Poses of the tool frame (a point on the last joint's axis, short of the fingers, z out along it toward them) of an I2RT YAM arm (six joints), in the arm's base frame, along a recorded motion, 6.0 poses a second.
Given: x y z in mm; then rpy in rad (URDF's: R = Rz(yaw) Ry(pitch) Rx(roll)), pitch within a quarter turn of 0, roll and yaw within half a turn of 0.
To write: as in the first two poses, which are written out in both.
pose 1, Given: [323.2, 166.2, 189.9, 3.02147, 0.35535, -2.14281]
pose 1, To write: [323.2, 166.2, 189.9, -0.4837, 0.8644, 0.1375, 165.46]
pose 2, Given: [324.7, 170.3, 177.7, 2.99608, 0.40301, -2.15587]
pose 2, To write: [324.7, 170.3, 177.7, -0.4800, 0.8628, 0.1588, 163.65]
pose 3, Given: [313.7, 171.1, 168.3, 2.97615, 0.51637, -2.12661]
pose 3, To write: [313.7, 171.1, 168.3, -0.4951, 0.8462, 0.1968, 158.85]
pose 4, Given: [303.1, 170.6, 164.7, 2.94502, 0.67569, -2.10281]
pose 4, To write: [303.1, 170.6, 164.7, -0.5092, 0.8231, 0.2515, 152.18]
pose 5, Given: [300.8, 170.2, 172.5, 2.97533, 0.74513, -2.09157]
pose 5, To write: [300.8, 170.2, 172.5, -0.5111, 0.8197, 0.2587, 148.06]
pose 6, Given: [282.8, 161.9, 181.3, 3.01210, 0.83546, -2.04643]
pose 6, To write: [282.8, 161.9, 181.3, -0.5239, 0.8061, 0.2753, 143.30]
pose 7, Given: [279.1, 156.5, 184.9, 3.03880, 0.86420, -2.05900]
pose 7, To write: [279.1, 156.5, 184.9, -0.5154, 0.8130, 0.2711, 140.93]
